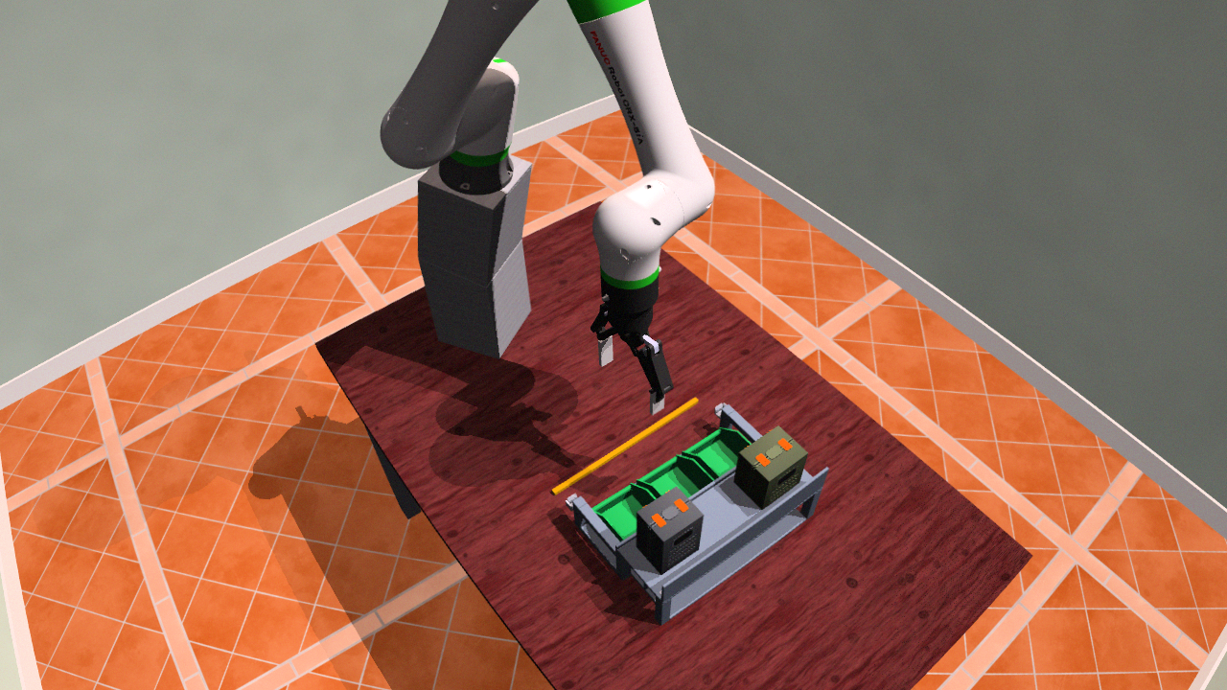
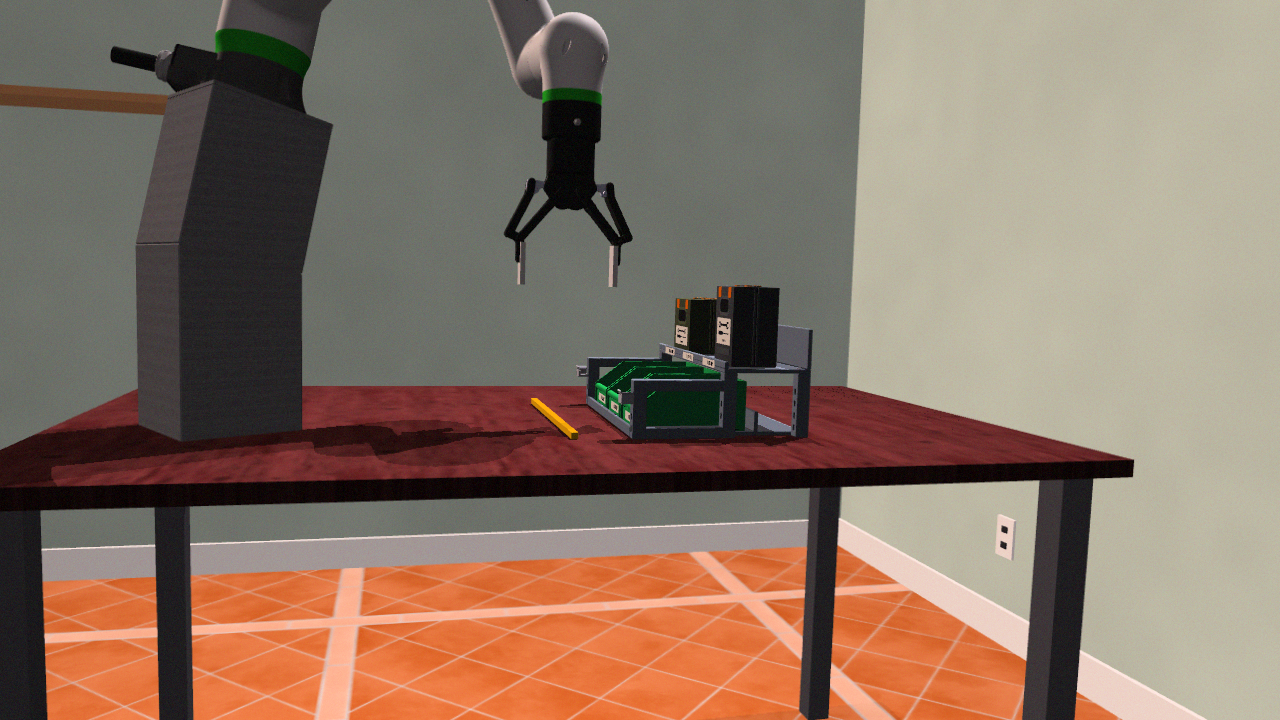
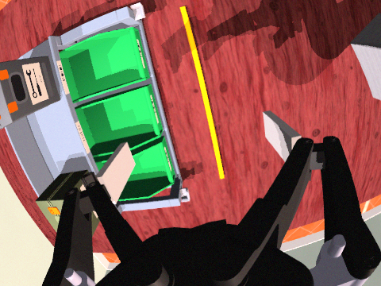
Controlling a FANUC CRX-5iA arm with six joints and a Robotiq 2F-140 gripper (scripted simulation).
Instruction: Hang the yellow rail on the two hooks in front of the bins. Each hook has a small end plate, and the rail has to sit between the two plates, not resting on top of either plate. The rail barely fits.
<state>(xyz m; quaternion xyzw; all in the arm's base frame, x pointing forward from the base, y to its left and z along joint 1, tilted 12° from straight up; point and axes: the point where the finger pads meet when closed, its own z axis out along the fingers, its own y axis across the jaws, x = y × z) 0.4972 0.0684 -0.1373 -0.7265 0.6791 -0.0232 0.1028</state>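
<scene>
Right now my hand is 2 cm past the yellow rail, 1 cm to the right of it and 22 cm above it.
</scene>
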